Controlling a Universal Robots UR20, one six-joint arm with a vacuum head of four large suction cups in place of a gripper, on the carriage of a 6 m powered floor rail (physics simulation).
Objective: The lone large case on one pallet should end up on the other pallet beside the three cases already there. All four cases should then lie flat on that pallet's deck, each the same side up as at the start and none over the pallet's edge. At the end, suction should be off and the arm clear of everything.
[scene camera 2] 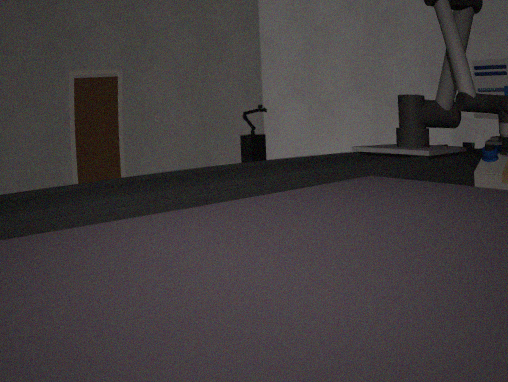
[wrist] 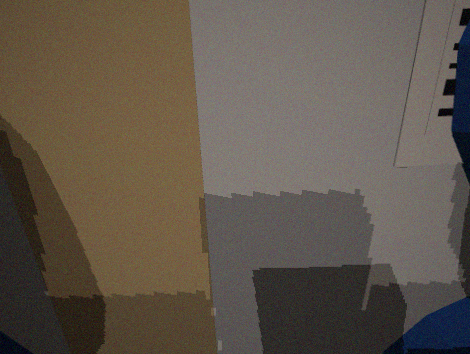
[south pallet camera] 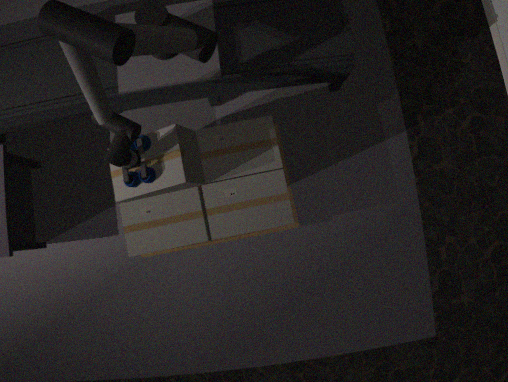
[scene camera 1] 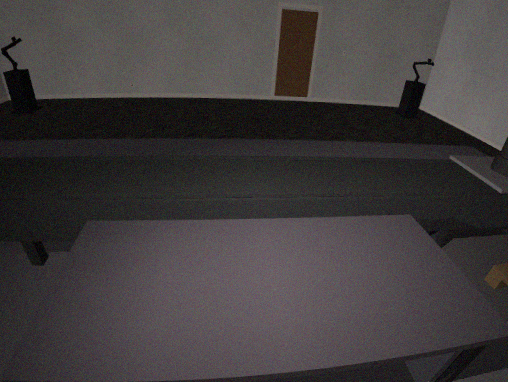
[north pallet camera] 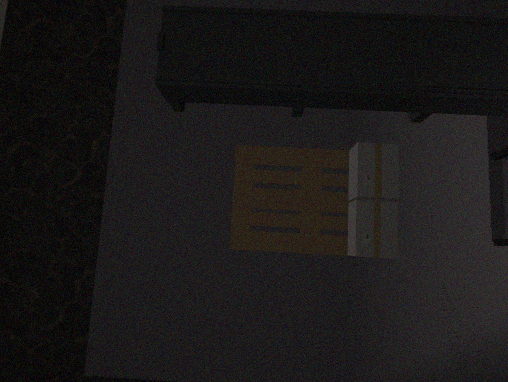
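Where they show: hand, tool point: [wrist: 214, 230]; arm's base, link origin: [scene camera 2: 413, 146] [scene camera 1: 505, 171].
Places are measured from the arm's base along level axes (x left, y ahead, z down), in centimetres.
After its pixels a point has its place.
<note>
The large white case with an orange stripe [south pallet camera: 170, 175] @(x -3.2, y 92.2, z -6.7 cm) [scene camera 2: 487, 172] @(x -47.6, y 72.7, z 8.3 cm) [wrist: 300, 100] @(x -28.7, y 77.3, z 1.9 cm) is at the back left of the south pallet [south pallet camera: 296, 222] @(x 74.1, y 131.2, z 42.6 cm). It looks tilted: its right side face shows widely and its top stands above its neighbours. My suction head [south pallet camera: 137, 161] @(x -24.4, y 79.2, z 1.3 cm) with blue cups is on its top, apparently shut on it; the exact cup contact is hidden. Three other white cases lie on that pallet: back right [south pallet camera: 240, 142] @(x 41.6, y 72.5, z 16.1 cm), front left [south pallet camera: 165, 222] @(x -15.5, y 119.4, z 16.1 cm) and front right [south pallet camera: 250, 207] @(x 42.5, y 117.0, z 16.1 cm). The tilted case's lower part and support are hidden.
The north pallet [north pallet camera: 280, 200] @(x -471.6, y 101.5, z 42.6 cm) is orange and bears two white boxes [north pallet camera: 366, 170] @(x -414.1, y 80.5, z 18.1 cm) [north pallet camera: 366, 230] @(x -413.1, y 121.8, z 20.4 cm) at its right end. The rail carriage [scene camera 2: 400, 149] @(x -34.6, y 9.1, z 0.2 cm) carries the arm. A wide pale table [scene camera 1: 250, 290] @(x -228.2, y 96.7, z 4.0 cm) [scene camera 2: 250, 280] @(x -219.3, y 95.9, z 4.0 cm) fills the foreground of both scene views.
</note>
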